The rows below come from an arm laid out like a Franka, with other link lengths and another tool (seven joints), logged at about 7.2 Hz.
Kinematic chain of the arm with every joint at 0, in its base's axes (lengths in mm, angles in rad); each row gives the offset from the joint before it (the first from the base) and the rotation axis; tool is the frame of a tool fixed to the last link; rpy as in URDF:
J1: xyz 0 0 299.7 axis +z
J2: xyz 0 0 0 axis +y
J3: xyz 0 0 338.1 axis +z
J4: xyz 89.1 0 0 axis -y
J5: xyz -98.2 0 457 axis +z
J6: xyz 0 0 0 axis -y
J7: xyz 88 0 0 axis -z
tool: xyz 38 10 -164.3 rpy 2.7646 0 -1.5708
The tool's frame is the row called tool.
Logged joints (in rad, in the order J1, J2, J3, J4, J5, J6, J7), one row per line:
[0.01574, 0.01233, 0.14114, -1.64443, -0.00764, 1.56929, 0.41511]
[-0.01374, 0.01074, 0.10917, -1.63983, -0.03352, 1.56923, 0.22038]
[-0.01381, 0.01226, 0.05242, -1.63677, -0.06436, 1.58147, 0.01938]
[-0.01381, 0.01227, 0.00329, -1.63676, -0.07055, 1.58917, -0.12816]
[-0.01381, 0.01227, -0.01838, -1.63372, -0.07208, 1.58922, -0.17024]
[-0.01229, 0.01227, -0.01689, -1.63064, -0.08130, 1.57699, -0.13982]
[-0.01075, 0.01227, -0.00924, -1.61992, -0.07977, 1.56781, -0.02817]
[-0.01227, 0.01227, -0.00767, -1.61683, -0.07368, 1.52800, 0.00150]
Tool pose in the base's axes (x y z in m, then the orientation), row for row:
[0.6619, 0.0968, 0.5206, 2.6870, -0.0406, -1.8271]
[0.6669, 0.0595, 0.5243, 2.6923, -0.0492, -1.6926]
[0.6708, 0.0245, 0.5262, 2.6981, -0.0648, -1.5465]
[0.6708, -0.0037, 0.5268, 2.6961, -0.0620, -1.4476]
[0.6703, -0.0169, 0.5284, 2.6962, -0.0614, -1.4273]
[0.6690, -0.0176, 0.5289, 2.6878, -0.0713, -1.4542]
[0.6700, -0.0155, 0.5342, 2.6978, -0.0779, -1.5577]
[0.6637, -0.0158, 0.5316, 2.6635, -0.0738, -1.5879]
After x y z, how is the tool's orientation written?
As angles about the fixed x, y, z axes (roll, pitch, yaw), in radians.
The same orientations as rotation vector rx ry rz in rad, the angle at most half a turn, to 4 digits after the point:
[1.6962, -2.2194, -0.4768]
[1.8280, -2.0890, -0.4297]
[1.9583, -1.9394, -0.3701]
[2.0451, -1.8333, -0.3482]
[2.0627, -1.8113, -0.3432]
[2.0285, -1.8349, -0.3469]
[1.9400, -1.9487, -0.3595]
[1.8939, -1.9616, -0.4033]

